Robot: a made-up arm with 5 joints. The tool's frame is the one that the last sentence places.
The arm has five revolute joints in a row. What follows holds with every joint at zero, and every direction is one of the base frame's. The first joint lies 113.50 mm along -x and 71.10 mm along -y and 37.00 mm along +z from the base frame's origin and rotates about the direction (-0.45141, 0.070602, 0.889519). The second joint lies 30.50 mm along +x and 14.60 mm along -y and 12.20 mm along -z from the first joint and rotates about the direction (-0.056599, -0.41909, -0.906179). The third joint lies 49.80 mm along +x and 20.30 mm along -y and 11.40 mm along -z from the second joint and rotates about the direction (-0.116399, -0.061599, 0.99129). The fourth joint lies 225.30 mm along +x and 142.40 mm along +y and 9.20 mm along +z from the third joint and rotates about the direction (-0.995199, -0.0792, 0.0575). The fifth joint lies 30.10 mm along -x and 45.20 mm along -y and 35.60 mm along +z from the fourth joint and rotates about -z. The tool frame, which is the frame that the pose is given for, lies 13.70 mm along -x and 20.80 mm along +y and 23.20 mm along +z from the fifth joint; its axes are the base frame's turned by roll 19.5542, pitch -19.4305 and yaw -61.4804 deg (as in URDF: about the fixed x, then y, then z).
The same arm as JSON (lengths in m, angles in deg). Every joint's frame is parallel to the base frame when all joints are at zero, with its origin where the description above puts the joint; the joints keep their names.
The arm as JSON. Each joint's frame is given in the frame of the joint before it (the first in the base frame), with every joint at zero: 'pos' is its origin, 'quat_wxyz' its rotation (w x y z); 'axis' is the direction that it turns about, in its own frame. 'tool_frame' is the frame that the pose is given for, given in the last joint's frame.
{"length_unit": "m", "angle_unit": "deg", "joints": [{"joint": "joint 1", "pos": [-0.1135, -0.0711, 0.037], "quat_wxyz": [1.0, 0.0, 0.0, 0.0], "axis": [-0.45141, 0.070602, 0.889519]}, {"joint": "joint 2", "pos": [0.0305, -0.0146, -0.0122], "quat_wxyz": [1.0, 0.0, 0.0, 0.0], "axis": [-0.056599, -0.41909, -0.906179]}, {"joint": "joint 3", "pos": [0.0498, -0.0203, -0.0114], "quat_wxyz": [1.0, 0.0, 0.0, 0.0], "axis": [-0.116399, -0.061599, 0.99129]}, {"joint": "joint 4", "pos": [0.2253, 0.1424, 0.0092], "quat_wxyz": [1.0, 0.0, 0.0, 0.0], "axis": [-0.995199, -0.0792, 0.0575]}, {"joint": "joint 5", "pos": [-0.0301, -0.0452, 0.0356], "quat_wxyz": [1.0, 0.0, 0.0, 0.0], "axis": "-z"}], "tool_frame": {"pos": [-0.0137, 0.0208, 0.0232], "quat_wxyz": [0.849511, 0.058858, -0.22849, -0.471868]}}
